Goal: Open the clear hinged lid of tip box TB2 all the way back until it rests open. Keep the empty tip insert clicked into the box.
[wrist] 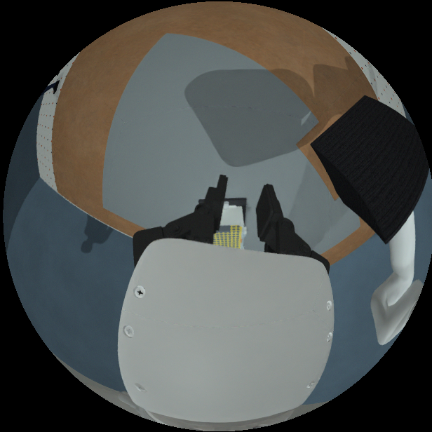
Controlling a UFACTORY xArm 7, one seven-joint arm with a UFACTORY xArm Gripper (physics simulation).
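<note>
My gripper [242, 192] is open and empty, its two black fingers a moderate gap apart. Part of the tip box [233, 216] shows low between and behind the fingers as a pale, whitish section. The insert, a yellow grid [228, 238], shows just above the gripper's grey housing and looks seated in the box. A black holder [238, 200] edges the far side of the box. The left finger and the housing hide much of the box. The clear lid's outline and angle cannot be told, nor can any touch between finger and lid. No TB2 label is readable.
The box stands on a grey mat [145, 125] with a brown border [85, 105]. A large black ribbed block [372, 165] stands close on the right, with a white curved part [402, 250] below it. A white dotted panel [45, 135] shows at the left. A broad shadow falls on the mat.
</note>
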